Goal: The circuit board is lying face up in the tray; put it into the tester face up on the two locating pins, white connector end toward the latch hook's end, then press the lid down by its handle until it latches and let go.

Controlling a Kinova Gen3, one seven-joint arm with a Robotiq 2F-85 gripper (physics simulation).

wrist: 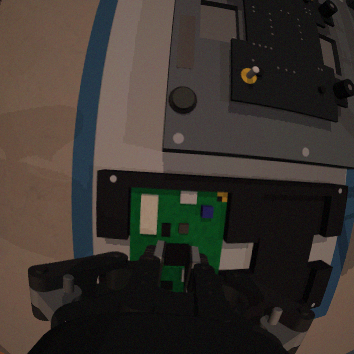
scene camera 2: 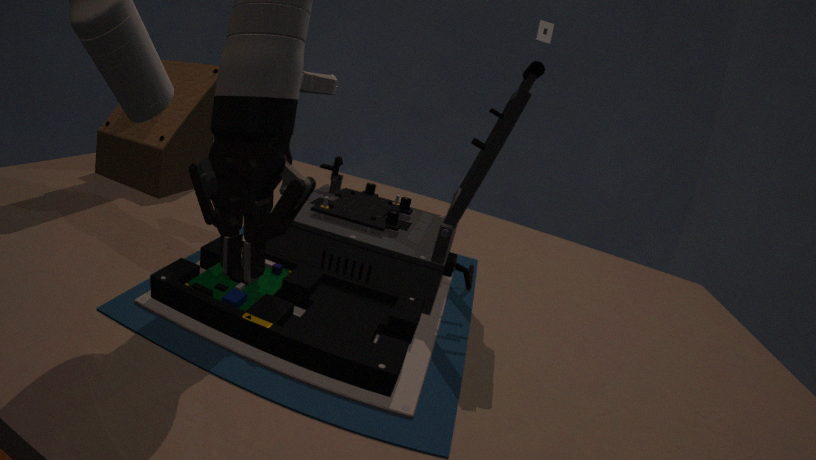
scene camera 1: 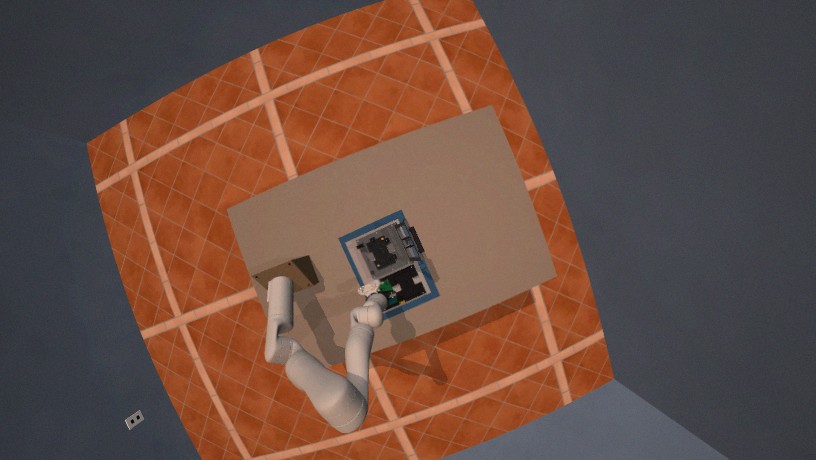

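Pixels of known places: gripper, fingertip midpoint: (wrist: 175,254) (scene camera 2: 241,277) (scene camera 1: 385,293); arm's base, origin of the base link: (scene camera 2: 150,101) (scene camera 1: 282,283).
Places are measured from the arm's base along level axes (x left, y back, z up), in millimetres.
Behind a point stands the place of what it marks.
The green circuit board (wrist: 182,214) @[x -113, y -384, z -110 mm] (scene camera 2: 212,280) @[x -171, y -372, z -110 mm] (scene camera 1: 386,284) @[x -109, y -402, z -102 mm] lies face up in the left pocket of the black tray (wrist: 281,218) @[x -98, y -468, z -112 mm] (scene camera 2: 341,326) @[x -137, y -491, z -112 mm] (scene camera 1: 412,284) @[x -136, y -509, z -112 mm]. Its white connector (wrist: 149,214) @[x -117, y -360, z -102 mm] is at its left end in the wrist view. My gripper (wrist: 175,254) @[x -145, y -387, z -109 mm] (scene camera 2: 242,268) @[x -145, y -387, z -109 mm] points straight down onto the board. Its fingers are drawn in narrow on either side of the raised black chip in the board's middle. The tester (wrist: 211,133) @[x -56, y -381, z -70 mm] (scene camera 2: 365,251) @[x -50, y -463, z -78 mm] (scene camera 1: 381,251) @[x 35, y -417, z -61 mm] stands just behind the tray with a locating pin (wrist: 250,74) @[x -20, y -392, z -55 mm] showing. Its lid (scene camera 2: 490,142) @[x -21, y -545, z 51 mm] stands raised, handle (scene camera 2: 533,69) @[x 13, y -564, z 135 mm] at the top.
Tray and tester sit on a grey base over a blue mat (wrist: 84,140) @[x -78, y -292, z -128 mm] (scene camera 2: 319,400) @[x -216, y -519, z -128 mm]. A small upright latch hook (scene camera 2: 336,168) @[x 71, y -349, z -38 mm] stands at the tester's far left end. The arm's brown mount block (scene camera 2: 153,142) @[x -40, y -82, z -51 mm] (scene camera 1: 290,271) @[x 42, y -63, z 33 mm] is behind to the left.
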